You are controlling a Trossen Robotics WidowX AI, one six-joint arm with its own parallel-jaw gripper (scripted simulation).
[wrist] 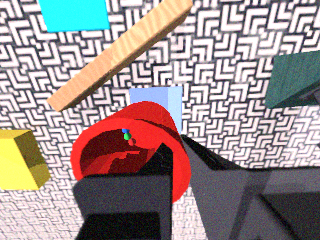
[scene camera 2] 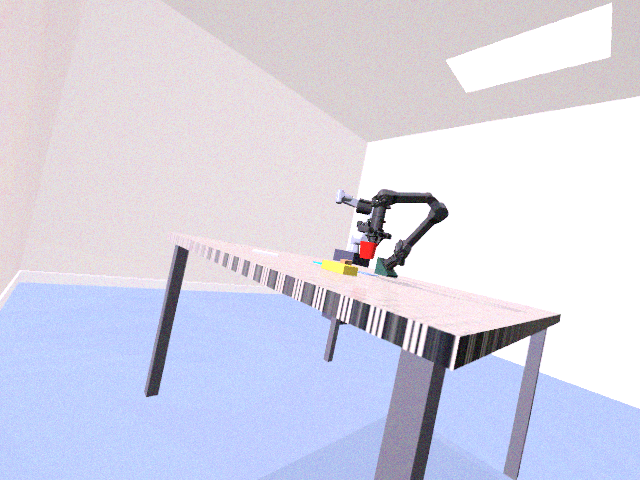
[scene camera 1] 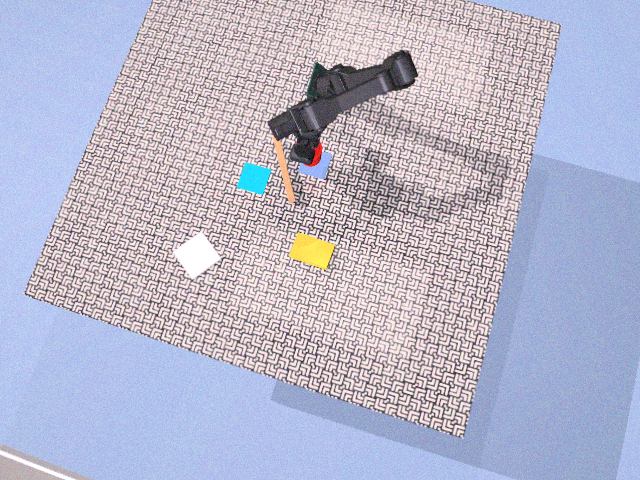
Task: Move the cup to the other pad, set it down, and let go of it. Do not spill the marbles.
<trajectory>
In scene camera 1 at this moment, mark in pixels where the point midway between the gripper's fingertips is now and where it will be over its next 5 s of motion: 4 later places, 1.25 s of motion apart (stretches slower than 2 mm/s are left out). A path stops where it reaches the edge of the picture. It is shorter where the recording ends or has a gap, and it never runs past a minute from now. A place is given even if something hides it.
The gripper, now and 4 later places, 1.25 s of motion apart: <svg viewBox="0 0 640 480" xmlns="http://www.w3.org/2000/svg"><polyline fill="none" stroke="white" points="312,143 289,148 264,153 253,158 255,162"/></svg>
</trajectory>
